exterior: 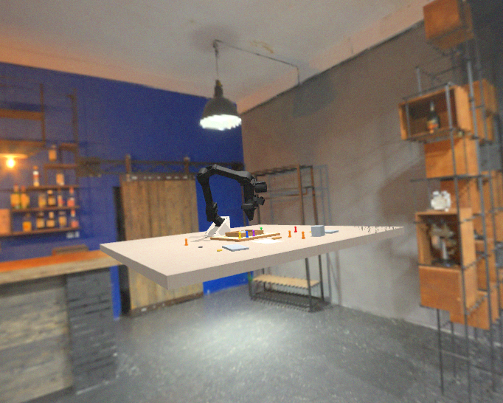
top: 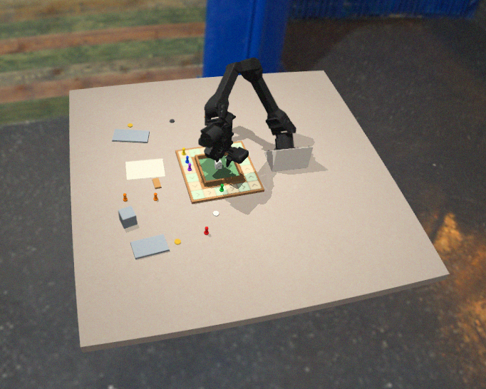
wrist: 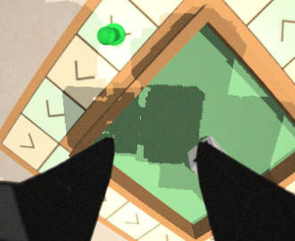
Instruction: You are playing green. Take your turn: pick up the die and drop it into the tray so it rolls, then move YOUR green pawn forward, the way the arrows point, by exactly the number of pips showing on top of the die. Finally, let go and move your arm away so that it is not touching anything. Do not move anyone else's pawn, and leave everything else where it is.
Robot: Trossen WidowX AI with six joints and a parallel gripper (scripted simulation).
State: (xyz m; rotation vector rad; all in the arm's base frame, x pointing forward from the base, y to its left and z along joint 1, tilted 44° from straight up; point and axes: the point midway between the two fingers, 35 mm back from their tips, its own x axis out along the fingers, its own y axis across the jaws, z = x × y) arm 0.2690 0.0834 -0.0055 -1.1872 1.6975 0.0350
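My gripper tip is now 1 cm short of the green pawn, 6 cm to the right of it and 6 cm above it. Round my gripper tip: tray (5 cm to the right, 8 cm below); then purple pawn (11 cm ahead, 6 cm to the right, 6 cm below); then white die (7 cm to the right, 7 cm below).
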